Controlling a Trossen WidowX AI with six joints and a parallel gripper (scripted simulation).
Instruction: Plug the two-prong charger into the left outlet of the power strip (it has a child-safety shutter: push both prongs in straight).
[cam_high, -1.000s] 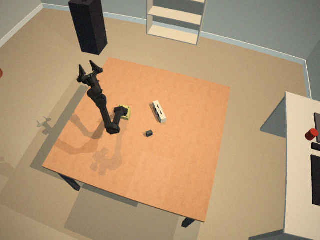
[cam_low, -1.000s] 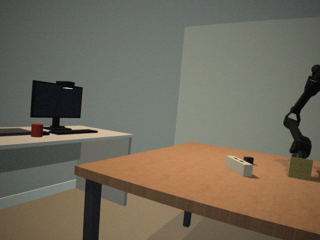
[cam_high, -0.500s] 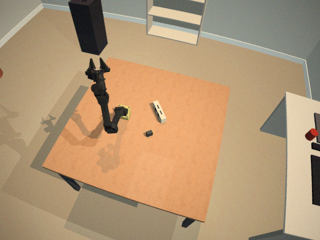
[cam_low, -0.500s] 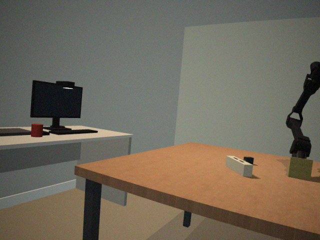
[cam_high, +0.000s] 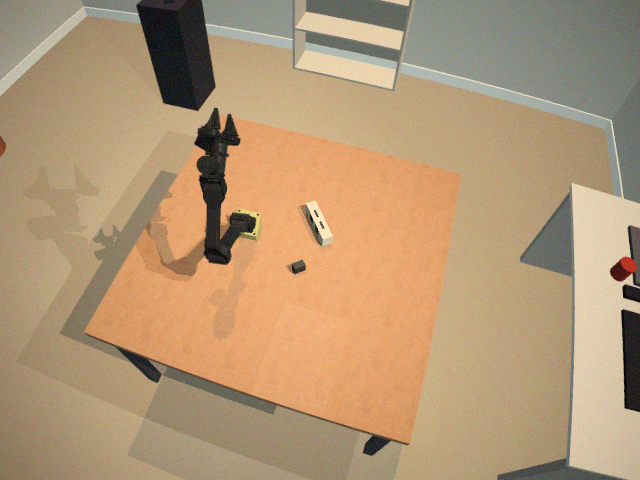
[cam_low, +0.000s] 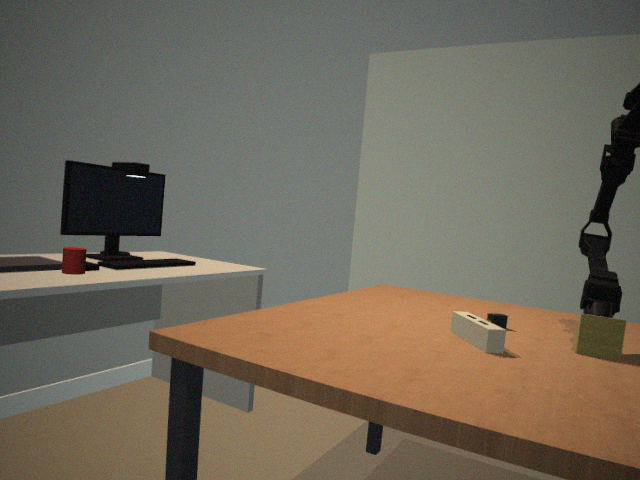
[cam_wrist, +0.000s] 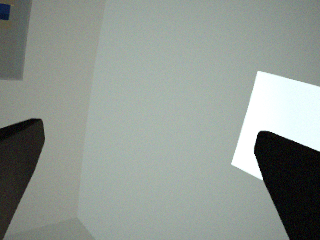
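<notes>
Right now the two-prong charger is 320 mm ahead of my gripper tip, 120 mm to the right of it and 630 mm below it.
</notes>
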